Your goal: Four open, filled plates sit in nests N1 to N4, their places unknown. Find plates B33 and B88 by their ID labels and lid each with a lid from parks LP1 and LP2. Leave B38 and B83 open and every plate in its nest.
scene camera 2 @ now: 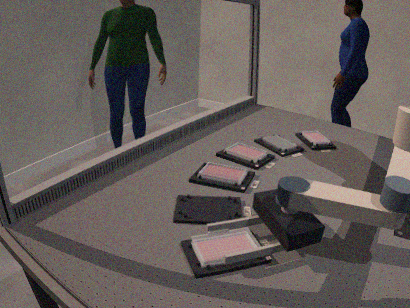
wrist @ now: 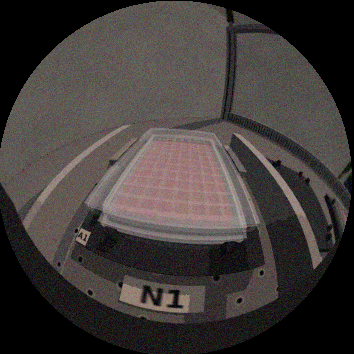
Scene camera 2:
my gripper: 215, 243
grey lid: 211, 247
pink-filled plate: 212, 171
park LP1: 200, 209
nest N1: 199, 272
